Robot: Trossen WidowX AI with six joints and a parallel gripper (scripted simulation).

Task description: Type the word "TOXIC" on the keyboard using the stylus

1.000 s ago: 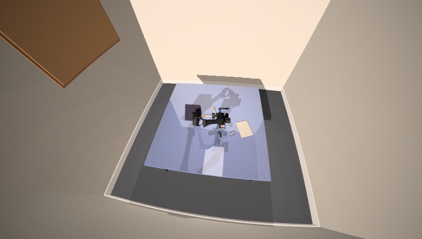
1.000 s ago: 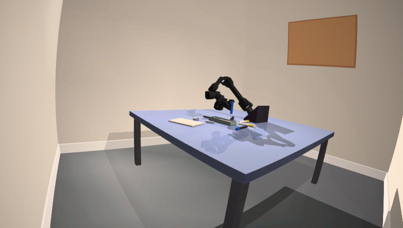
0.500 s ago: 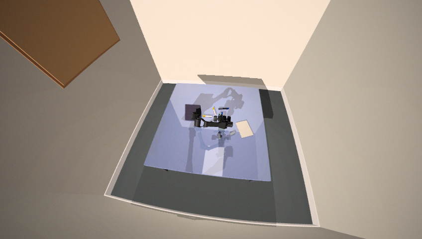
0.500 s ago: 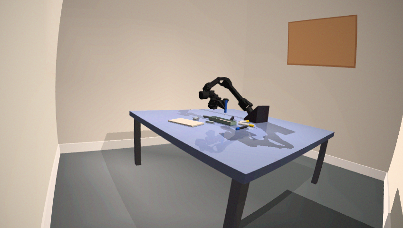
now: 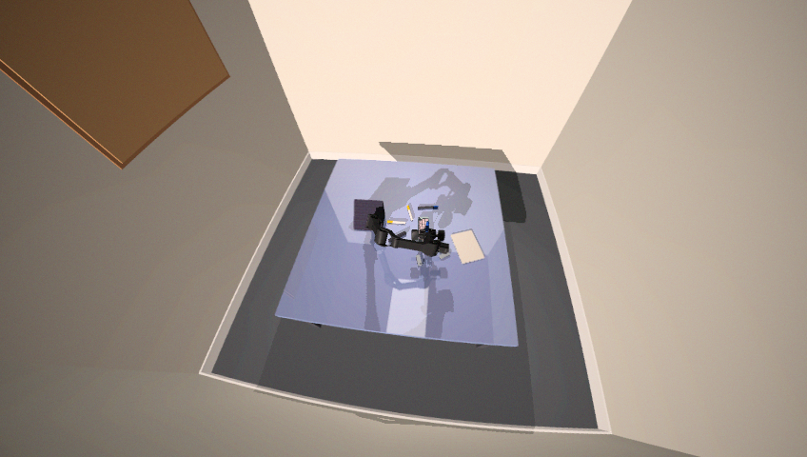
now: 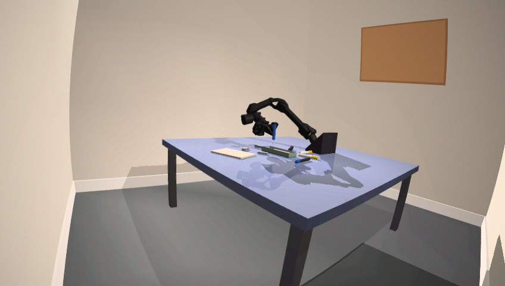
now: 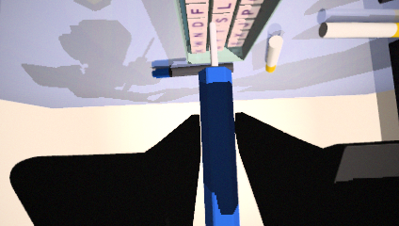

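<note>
Right now the Q key is 40 mm behind my gripper tip, 10 mm to the right of it and 90 mm below it. Round my gripper tip: blue stylus 10 mm below; then cream notepad 250 mm ahead, 60 mm to the right, 100 mm below; then black pen 50 mm ahead, 240 mm to the left, 100 mm below.
</note>
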